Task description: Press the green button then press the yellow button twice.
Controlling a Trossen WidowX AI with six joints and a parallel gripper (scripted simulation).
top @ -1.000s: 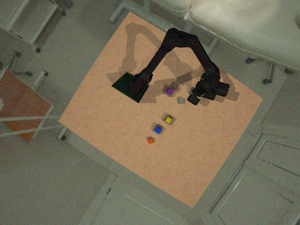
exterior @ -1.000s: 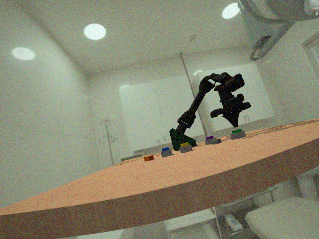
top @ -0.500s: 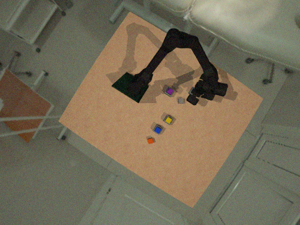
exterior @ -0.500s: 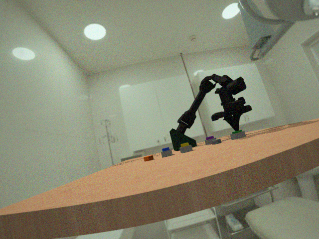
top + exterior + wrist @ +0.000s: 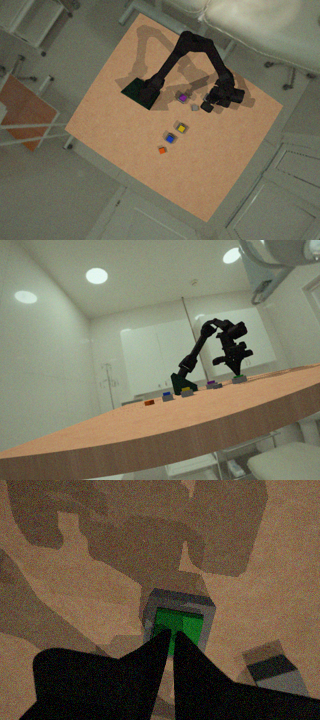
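The green button lies 1 cm below my gripper tip. From my gripper tip the other things lie so: yellow button 1 cm behind, 25 cm to the right; grey block 3 cm behind, 10 cm to the right, 2 cm below; purple button 12 cm behind, 10 cm to the right.
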